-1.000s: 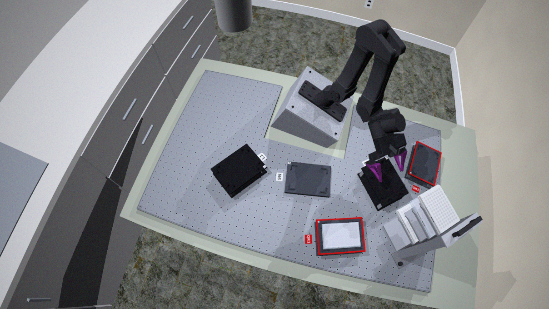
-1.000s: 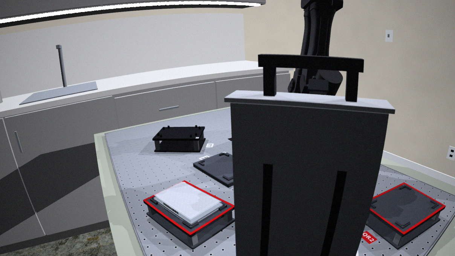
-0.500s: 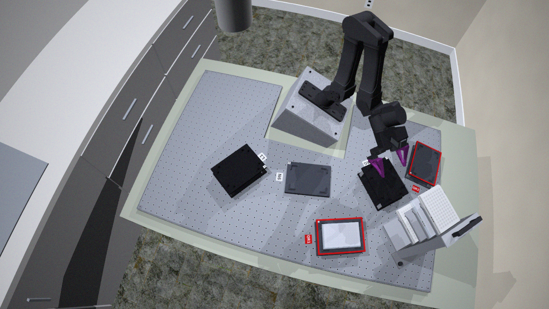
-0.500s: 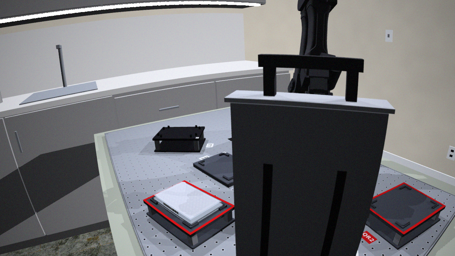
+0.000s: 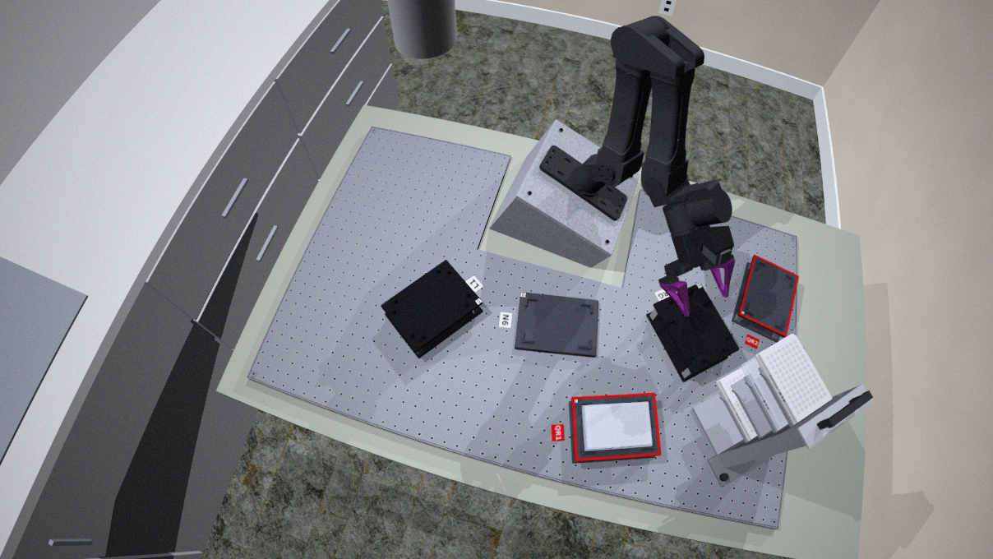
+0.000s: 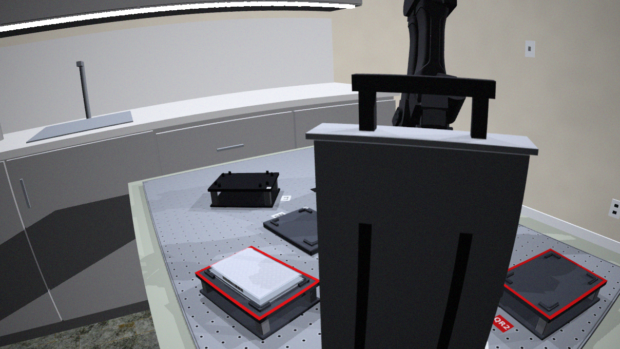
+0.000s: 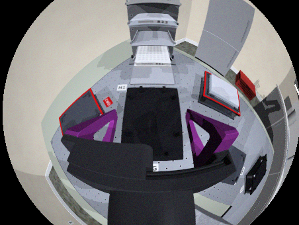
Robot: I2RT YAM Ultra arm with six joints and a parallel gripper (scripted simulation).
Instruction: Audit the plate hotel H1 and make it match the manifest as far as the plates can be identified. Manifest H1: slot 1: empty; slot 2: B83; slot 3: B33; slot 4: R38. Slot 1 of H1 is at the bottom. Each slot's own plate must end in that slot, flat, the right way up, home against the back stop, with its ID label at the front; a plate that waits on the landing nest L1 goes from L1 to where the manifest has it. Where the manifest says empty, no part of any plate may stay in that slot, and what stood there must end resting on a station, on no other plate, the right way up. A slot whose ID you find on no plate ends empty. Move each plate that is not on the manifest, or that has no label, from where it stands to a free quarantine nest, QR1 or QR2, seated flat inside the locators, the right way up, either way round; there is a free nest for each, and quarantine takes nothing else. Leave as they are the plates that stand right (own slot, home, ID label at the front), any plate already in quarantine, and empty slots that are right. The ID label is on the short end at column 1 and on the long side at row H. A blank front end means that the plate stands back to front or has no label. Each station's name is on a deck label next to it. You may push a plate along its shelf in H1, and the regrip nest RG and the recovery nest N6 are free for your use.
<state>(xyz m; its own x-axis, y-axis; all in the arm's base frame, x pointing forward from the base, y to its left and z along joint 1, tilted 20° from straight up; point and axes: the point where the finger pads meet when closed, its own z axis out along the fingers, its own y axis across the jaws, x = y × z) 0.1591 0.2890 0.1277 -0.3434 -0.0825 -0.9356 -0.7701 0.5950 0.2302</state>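
My hand is 8 cm above the regrip nest RG, 2 cm to the right of it and 2 cm short of it. The rest, counted from my hand: quarantine nest QR2 (16 cm to the left, 15 cm behind, 10 cm below); then hotel H1 (21 cm to the left, 18 cm ahead, 2 cm above); then plate labelled B33 (15 cm to the left, 13 cm ahead, 7 cm above).
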